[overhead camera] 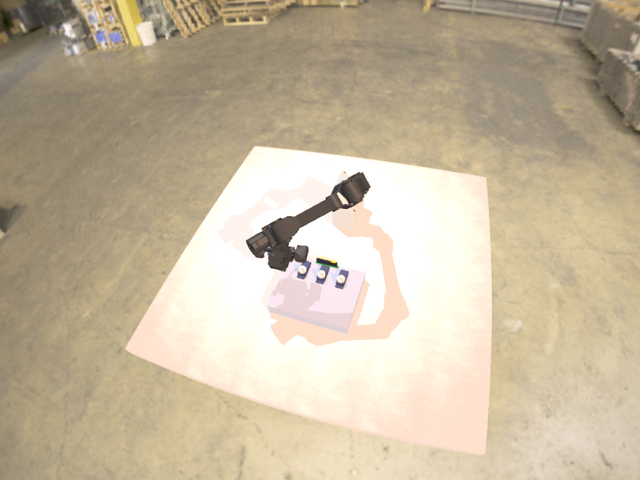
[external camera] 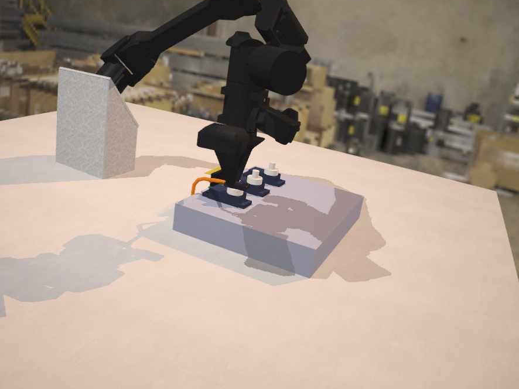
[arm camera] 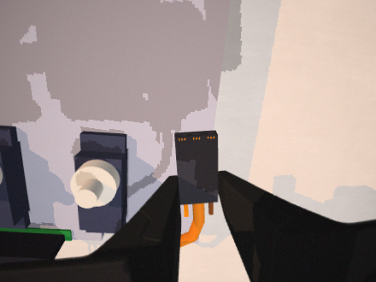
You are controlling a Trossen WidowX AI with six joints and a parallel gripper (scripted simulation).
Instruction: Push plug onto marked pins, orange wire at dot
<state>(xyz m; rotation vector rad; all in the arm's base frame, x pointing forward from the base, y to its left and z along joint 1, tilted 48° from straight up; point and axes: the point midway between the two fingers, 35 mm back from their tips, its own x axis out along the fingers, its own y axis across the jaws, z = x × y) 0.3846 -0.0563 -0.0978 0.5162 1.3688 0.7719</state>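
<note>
Now: the yellow band 16 cm to the left of my gripper tip, 9 cm behind it and 3 cm below it. From my gripper tip the other things lie so: black header 13 cm to the left, 9 cm behind, 4 cm below; pale holder block 14 cm to the left, 8 cm below, 7 cm ahead; dot 16 cm to the left, 9 cm behind, 3 cm below.
</note>
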